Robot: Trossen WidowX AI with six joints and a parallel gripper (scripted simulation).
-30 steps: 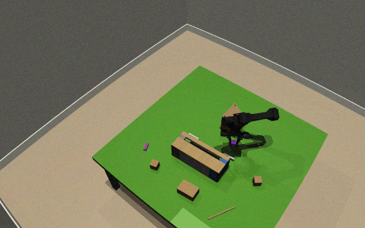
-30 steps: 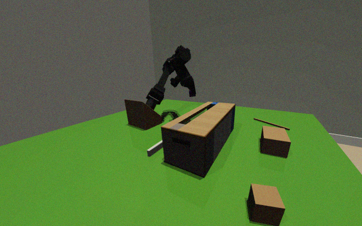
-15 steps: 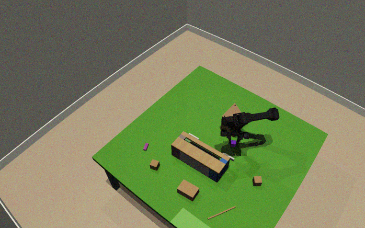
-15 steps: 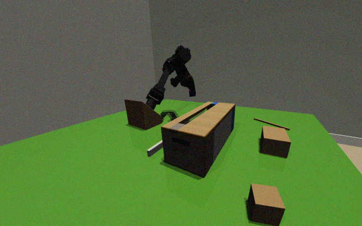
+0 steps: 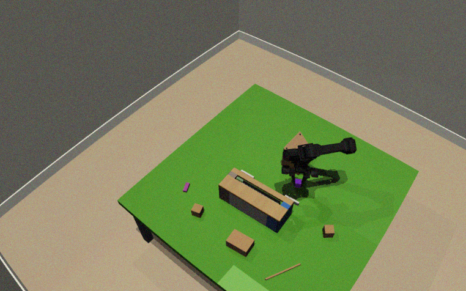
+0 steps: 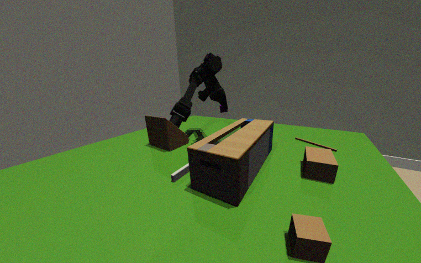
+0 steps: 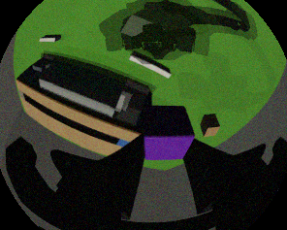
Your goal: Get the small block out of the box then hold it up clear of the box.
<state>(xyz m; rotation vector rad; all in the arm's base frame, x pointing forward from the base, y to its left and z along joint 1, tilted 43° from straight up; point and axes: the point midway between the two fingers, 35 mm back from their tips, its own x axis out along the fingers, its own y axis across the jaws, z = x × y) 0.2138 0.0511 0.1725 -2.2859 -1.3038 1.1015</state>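
Now: gripper tip 1 cm past the purple block and 1 cm to the left of it. Also, from my gripper tip: long box (12 cm ahead, 15 cm to the right, 11 cm below); then thin stick (34 cm ahead, 23 cm to the left, 17 cm below).
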